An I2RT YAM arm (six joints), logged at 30 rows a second.
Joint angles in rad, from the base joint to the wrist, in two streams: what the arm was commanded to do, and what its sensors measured. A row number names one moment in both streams.
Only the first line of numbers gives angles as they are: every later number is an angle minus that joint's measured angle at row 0.
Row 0, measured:
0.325, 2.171, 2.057, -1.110, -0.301, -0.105
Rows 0 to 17, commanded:
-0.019, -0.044, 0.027, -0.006, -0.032, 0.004
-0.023, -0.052, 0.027, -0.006, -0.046, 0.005
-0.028, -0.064, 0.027, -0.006, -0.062, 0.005
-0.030, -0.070, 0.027, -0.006, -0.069, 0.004
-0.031, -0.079, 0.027, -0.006, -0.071, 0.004
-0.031, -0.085, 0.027, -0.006, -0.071, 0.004
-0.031, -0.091, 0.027, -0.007, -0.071, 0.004
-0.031, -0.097, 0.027, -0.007, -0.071, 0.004
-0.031, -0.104, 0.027, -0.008, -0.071, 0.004
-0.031, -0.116, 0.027, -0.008, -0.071, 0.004
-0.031, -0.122, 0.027, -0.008, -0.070, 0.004
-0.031, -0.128, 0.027, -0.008, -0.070, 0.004
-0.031, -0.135, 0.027, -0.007, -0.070, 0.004
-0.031, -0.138, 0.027, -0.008, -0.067, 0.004
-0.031, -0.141, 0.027, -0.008, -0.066, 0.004
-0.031, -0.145, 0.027, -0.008, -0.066, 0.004
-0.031, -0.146, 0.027, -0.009, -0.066, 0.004
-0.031, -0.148, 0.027, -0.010, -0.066, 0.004
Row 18, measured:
-0.029, -0.099, 0.000, -0.009, -0.058, 0.001
